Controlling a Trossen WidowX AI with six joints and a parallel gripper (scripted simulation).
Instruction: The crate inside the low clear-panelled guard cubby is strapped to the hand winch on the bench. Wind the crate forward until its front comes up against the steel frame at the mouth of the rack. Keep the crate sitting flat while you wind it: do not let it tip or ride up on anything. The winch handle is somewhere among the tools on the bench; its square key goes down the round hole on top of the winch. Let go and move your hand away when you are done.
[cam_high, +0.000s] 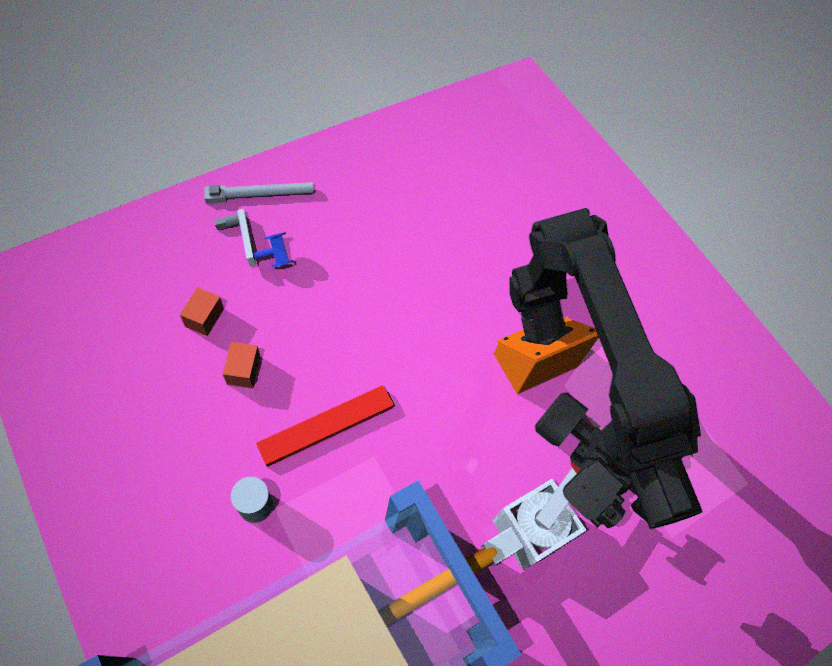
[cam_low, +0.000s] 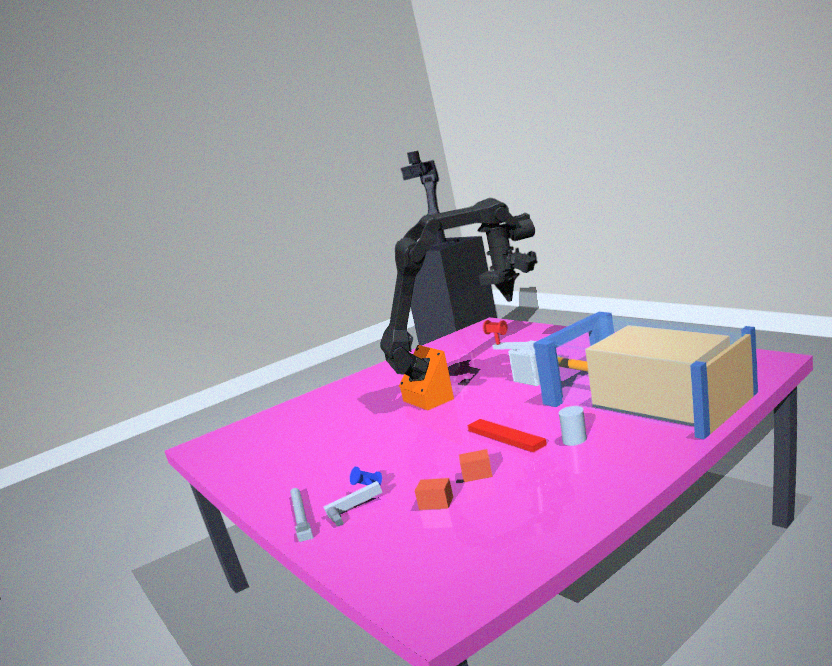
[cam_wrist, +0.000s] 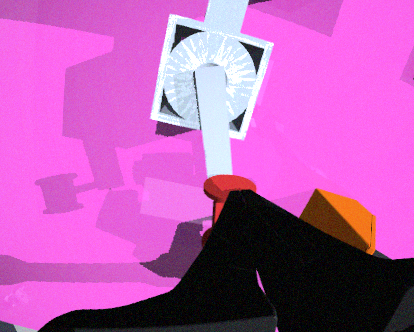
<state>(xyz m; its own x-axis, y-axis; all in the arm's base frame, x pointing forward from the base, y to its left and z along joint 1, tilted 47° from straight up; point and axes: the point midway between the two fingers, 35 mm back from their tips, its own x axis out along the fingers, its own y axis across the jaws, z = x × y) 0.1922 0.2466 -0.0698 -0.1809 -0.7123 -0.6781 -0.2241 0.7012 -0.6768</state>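
Right now my gripper tip is 60 mm past the red knob, 10 mm to the left of it and 90 mm above it. Also, from my gripper tip: winch handle (20 mm behind, 10 mm to the right, 120 mm below); then blue steel frame (200 mm ahead, 10 mm to the right, 110 mm below); then grey winch (20 mm ahead, 190 mm below).
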